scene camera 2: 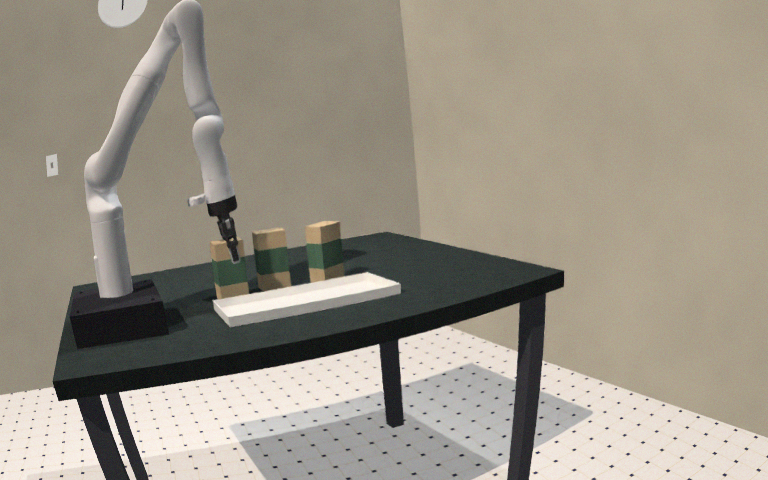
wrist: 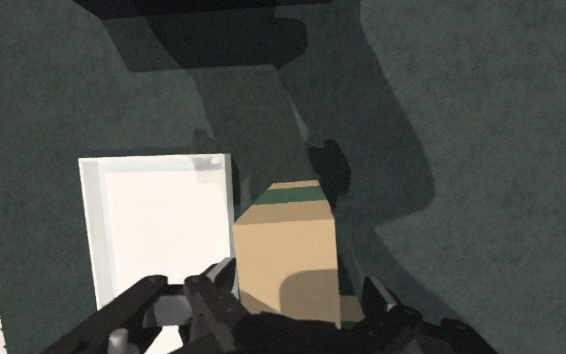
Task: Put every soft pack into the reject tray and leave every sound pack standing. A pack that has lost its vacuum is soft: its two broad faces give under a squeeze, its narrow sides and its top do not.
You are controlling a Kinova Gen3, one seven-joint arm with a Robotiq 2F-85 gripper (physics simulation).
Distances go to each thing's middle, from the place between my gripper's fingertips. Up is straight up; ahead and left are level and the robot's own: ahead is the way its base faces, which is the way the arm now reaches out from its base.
The white reject tray (scene camera 2: 301,299) lies 13 cm ahead of my hand, 13 cm to the right of it and 8 cm below it.
